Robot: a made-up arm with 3 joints.
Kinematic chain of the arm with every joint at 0, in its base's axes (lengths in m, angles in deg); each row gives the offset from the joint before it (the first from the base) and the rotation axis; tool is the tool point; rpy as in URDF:
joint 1: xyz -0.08 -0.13 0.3 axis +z
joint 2: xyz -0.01 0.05 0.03 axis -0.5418 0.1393 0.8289
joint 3: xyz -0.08 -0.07 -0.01 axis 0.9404 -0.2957 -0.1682
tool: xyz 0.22 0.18 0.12 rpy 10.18 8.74 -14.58
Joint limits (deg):
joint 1: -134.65..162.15
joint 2: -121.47..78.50
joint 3: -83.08..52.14
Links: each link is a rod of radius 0.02 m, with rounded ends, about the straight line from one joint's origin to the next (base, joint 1, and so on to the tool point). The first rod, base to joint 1, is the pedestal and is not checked.
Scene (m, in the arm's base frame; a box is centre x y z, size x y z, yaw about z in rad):
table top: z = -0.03
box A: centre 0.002 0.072 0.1 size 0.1 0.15 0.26 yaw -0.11
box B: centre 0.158 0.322 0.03 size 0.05 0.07 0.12 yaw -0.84
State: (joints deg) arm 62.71 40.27 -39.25
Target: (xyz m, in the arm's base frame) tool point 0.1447 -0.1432 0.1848
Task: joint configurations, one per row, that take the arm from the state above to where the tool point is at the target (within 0.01 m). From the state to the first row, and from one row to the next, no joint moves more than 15 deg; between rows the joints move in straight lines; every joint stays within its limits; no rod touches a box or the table.
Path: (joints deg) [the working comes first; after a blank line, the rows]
Joints at the target: -32.94 -79.30 -79.97
Straight joint move there: touches box A.

1: 60.74 27.63 -31.85
2: 58.77 14.99 -24.44
3: 56.80 2.36 -17.04
4: 54.83 -10.28 -9.64
5: 40.20 -21.78 -21.36
6: 25.57 -33.29 -33.08
7: 10.94 -44.79 -44.81
8: -3.68 -56.29 -56.53
9: -18.31 -67.80 -68.25
10: -32.94 -79.30 -79.97

